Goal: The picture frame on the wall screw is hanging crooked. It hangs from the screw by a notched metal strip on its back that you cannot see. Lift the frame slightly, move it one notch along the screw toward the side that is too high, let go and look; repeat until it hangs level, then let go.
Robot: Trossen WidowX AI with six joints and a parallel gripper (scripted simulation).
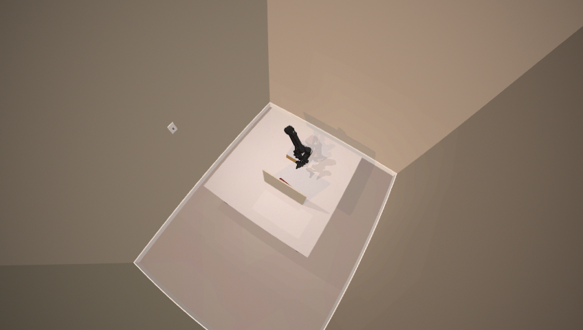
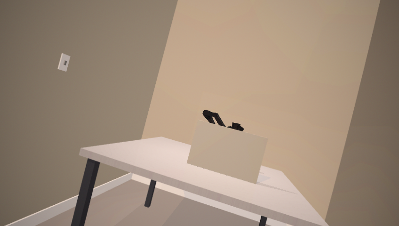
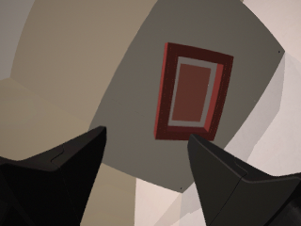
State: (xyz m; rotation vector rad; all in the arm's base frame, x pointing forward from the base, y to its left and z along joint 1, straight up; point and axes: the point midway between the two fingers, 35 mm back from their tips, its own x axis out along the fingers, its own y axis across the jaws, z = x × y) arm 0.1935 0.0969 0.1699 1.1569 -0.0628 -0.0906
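Right now my gripper tip is 190 mm short of the picture frame, 90 mm above it and 40 mm to the left of it. The rest, counted from my gripper tip: wall panel (200 mm ahead, 100 mm below, 40 mm to the right).
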